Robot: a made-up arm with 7 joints. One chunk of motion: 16 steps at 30 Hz.
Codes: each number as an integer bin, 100 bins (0 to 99) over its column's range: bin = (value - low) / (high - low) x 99, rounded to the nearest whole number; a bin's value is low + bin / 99 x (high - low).
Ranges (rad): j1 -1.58..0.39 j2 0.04..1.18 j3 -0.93..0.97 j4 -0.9..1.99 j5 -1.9..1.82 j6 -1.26..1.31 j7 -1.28..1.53
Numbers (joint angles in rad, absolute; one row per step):
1: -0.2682 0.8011 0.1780 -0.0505 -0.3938 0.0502 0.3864
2: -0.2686 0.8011 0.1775 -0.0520 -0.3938 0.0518 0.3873
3: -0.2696 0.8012 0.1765 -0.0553 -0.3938 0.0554 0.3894
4: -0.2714 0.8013 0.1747 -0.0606 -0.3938 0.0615 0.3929
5: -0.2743 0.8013 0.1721 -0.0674 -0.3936 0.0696 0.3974
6: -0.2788 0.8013 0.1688 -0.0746 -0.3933 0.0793 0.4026
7: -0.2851 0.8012 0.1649 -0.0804 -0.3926 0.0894 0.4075
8: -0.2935 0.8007 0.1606 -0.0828 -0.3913 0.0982 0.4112
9: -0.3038 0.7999 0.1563 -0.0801 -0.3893 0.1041 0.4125
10: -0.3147 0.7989 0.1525 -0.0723 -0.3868 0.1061 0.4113
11: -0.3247 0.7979 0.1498 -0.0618 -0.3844 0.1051 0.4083
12: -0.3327 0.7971 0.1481 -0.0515 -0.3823 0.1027 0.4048
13: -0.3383 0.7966 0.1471 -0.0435 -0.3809 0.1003 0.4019
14: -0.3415 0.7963 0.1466 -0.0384 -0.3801 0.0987 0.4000
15: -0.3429 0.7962 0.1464 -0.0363 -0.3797 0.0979 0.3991
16: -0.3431 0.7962 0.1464 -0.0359 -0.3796 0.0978 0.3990
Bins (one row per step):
1: 66 66 58 29 40 50 59
2: 66 66 58 29 40 51 59
3: 66 66 58 29 40 51 59
4: 66 66 58 29 40 51 59
5: 66 66 57 29 40 51 59
6: 65 66 57 28 40 52 59
7: 65 66 57 28 40 52 59
8: 65 66 57 28 40 52 60
9: 64 66 57 28 40 53 60
10: 64 66 56 28 40 53 60
11: 63 66 56 29 40 53 59
12: 63 66 56 29 40 52 59
13: 62 66 56 29 40 52 59
14: 62 66 56 30 40 52 59
15: 62 66 56 30 40 52 59
16: 62 66 56 30 40 52 59

